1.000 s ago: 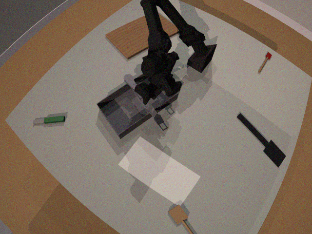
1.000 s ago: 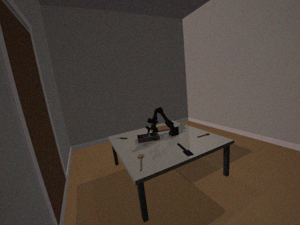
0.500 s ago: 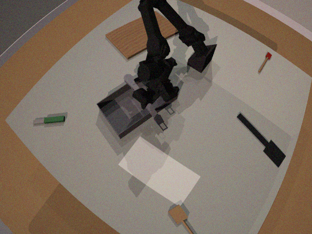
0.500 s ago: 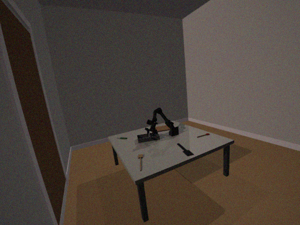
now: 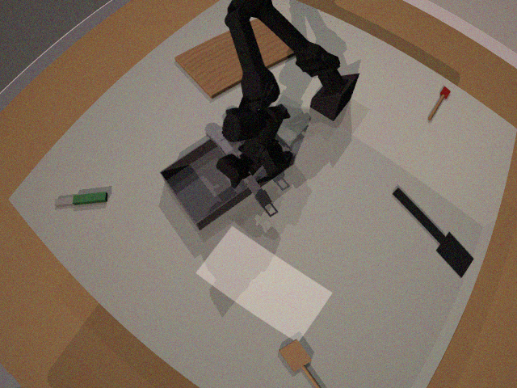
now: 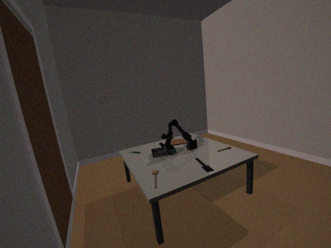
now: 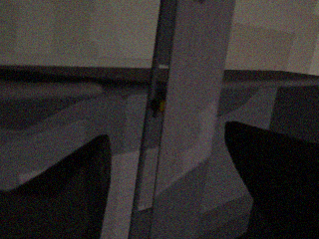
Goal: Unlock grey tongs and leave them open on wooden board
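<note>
The yellow tab is 30 mm to the left of my gripper tip, 20 mm above it and 10 mm behind it. Round my gripper tip: green-handled tool: 390 mm to the right, 270 mm ahead, 30 mm below; wooden board: 420 mm behind, 270 mm to the right, 30 mm below; roasting tin: 50 mm to the right, 20 mm behind, 10 mm below.
</note>
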